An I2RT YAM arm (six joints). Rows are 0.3 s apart.
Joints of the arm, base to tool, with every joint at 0 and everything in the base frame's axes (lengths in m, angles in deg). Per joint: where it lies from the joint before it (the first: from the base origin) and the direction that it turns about. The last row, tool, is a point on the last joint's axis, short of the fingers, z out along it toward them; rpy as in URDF.
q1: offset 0 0 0.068 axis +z
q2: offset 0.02 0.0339 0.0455 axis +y
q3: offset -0.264 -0.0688 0 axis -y
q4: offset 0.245 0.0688 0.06 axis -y
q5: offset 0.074 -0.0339 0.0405 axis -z
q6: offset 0.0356 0 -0.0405 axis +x
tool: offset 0 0 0 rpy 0 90 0
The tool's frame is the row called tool.
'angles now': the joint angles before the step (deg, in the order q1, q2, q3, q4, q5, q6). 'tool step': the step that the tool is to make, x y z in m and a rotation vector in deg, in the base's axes. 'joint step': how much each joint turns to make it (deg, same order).
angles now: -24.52 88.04 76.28 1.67 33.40 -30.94
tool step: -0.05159 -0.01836 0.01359 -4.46 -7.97 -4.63
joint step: -6.85 -8.09 -7.96 9.25 -2.17 -0.49
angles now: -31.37 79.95 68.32 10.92 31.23 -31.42
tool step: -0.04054 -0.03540 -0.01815 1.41 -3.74 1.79
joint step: -10.46 -2.67 -6.50 4.46 -12.27 3.62
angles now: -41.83 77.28 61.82 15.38 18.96 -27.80
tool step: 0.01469 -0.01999 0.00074 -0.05 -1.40 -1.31
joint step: -0.79 5.46 4.32 1.90 0.52 0.95
